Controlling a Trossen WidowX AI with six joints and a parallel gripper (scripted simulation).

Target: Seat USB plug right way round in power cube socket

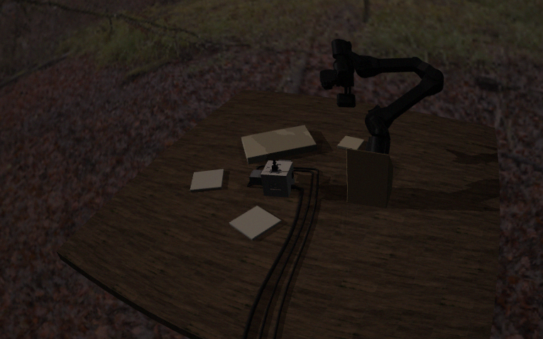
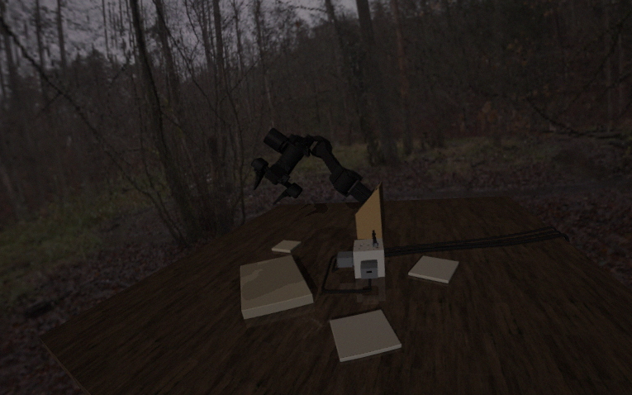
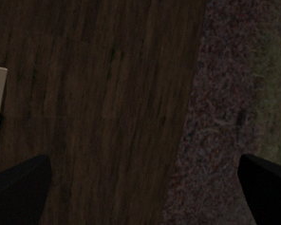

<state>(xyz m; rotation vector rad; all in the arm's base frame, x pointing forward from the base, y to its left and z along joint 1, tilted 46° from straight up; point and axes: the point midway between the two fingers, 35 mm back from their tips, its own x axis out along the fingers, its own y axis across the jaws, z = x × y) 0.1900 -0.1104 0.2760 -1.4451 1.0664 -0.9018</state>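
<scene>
Right now my gripper tip is 390 mm to the right of the dark USB plug, 100 mm above it and 70 mm short of it. Also, from my gripper tip: thick slab (220 mm ahead, 180 mm below, 160 mm to the left); USB socket (400 mm to the left, 120 mm below, 70 mm ahead); flat pale tile (440 mm to the left, 320 mm ahead, 190 mm below).
</scene>
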